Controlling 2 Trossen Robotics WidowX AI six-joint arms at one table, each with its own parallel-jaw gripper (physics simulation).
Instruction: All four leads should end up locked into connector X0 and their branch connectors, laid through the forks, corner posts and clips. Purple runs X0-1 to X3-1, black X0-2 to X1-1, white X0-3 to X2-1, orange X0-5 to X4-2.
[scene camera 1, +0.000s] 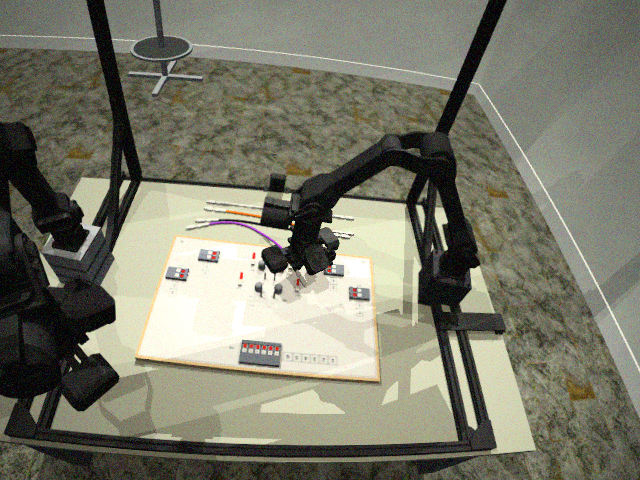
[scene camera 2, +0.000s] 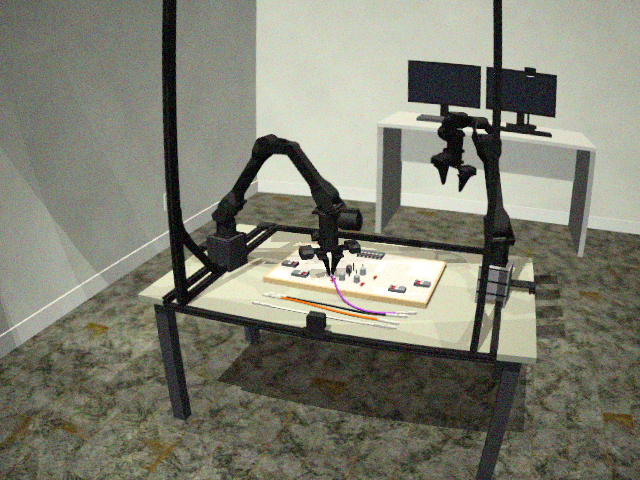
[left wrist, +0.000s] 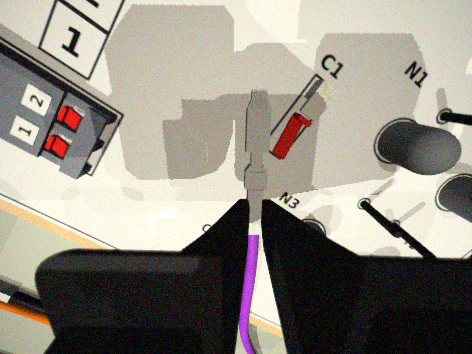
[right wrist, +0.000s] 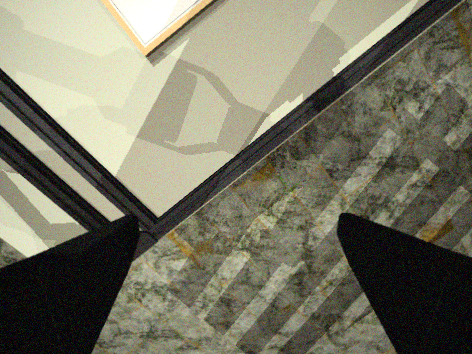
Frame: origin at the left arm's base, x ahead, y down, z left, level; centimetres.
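Seen in the pictures: left gripper, fingertip midpoint: (scene camera 1: 296, 269) (scene camera 2: 330, 274) (left wrist: 254, 208); right gripper, fingertip midpoint: (scene camera 2: 451, 188) (right wrist: 239, 224); left arm's base, origin of the base link: (scene camera 1: 452, 268) (scene camera 2: 226, 234); right arm's base, origin of the base link: (scene camera 1: 71, 239) (scene camera 2: 497, 262).
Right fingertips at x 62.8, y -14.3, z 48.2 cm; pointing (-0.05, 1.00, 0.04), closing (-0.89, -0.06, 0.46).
Pixels of each thing's top centre, then the offset from my right fingertips to it. "*": a spot on its surface instead.
- red clip C1, surface spot: (left wrist: 290, 137) * dx -26.0, dy +22.9, dz -39.5 cm
- orange lead, surface spot: (scene camera 2: 330, 309) * dx -15.1, dy +24.8, dz -60.1 cm
- white lead, surface spot: (scene camera 1: 232, 204) * dx -1.7, dy +24.9, dz -61.9 cm
- Connector X0, surface spot: (scene camera 1: 260, 353) (scene camera 2: 371, 253) * dx -22.2, dy +22.6, dz -19.2 cm
- white board, middle of its top: (scene camera 1: 266, 302) (scene camera 2: 359, 269) dx -20.1, dy +23.5, dz -32.4 cm
- thin black fork, middle of its top: (left wrist: 400, 236) dx -20.3, dy +20.8, dz -39.2 cm
My left gripper (scene camera 1: 299, 270) (scene camera 2: 331, 273) (left wrist: 254, 208) is shut on the purple lead (scene camera 1: 248, 225) (scene camera 2: 341, 297) (left wrist: 248, 280), just behind its grey terminal. The terminal points away from the fingers, over the board beside the red clip C1 (left wrist: 290, 137). The purple lead's other end lies off the board. The orange lead (scene camera 1: 242, 213) (scene camera 2: 330, 307), a black lead and a white lead (scene camera 1: 232, 204) lie beside the board. Connector X0 (scene camera 1: 260, 353) (scene camera 2: 371, 254) is at the board's opposite edge. My right gripper (scene camera 2: 452, 186) (right wrist: 239, 224) is open and empty, high beyond the board.
The white board (scene camera 1: 196, 320) carries branch connectors (scene camera 1: 208, 255) (scene camera 1: 177, 273) (scene camera 1: 334, 269) (scene camera 1: 358, 293). Dark round posts (left wrist: 435, 150) and a thin black fork (left wrist: 395, 227) stand near the left gripper. A black frame (right wrist: 225, 172) edges the table. A small black box (scene camera 2: 316, 321) sits on its rail.
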